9 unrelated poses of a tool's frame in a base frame.
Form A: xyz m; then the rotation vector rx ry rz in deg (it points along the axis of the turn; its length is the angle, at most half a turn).
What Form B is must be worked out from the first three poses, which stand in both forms.
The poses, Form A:
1: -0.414, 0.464, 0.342, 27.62, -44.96, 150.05
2: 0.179, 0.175, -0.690, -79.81, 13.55, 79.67
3: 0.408, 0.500, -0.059, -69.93, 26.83, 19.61
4: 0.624, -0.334, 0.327, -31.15, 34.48, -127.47
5: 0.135, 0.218, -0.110, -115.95, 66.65, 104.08
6: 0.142, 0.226, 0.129, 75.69, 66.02, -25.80
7: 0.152, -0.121, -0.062, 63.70, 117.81, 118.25
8: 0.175, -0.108, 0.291, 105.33, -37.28, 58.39
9: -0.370, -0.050, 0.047, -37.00, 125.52, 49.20
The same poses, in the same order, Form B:
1: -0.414, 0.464, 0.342, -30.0, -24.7, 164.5
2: 0.179, 0.175, -0.690, -61.3, 53.1, 61.0
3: 0.408, 0.500, -0.059, -71.8, 31.1, 0.2
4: 0.624, -0.334, 0.327, -35.5, -11.1, -129.6
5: 0.135, 0.218, -0.110, 123.6, 64.9, -97.4
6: 0.142, 0.226, 0.129, 107.3, 57.5, 38.3
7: 0.152, -0.121, -0.062, 98.0, -27.2, 146.9
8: 0.175, -0.108, 0.291, 118.4, -58.6, -2.0
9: -0.370, -0.050, 0.047, 144.7, 48.1, -163.3
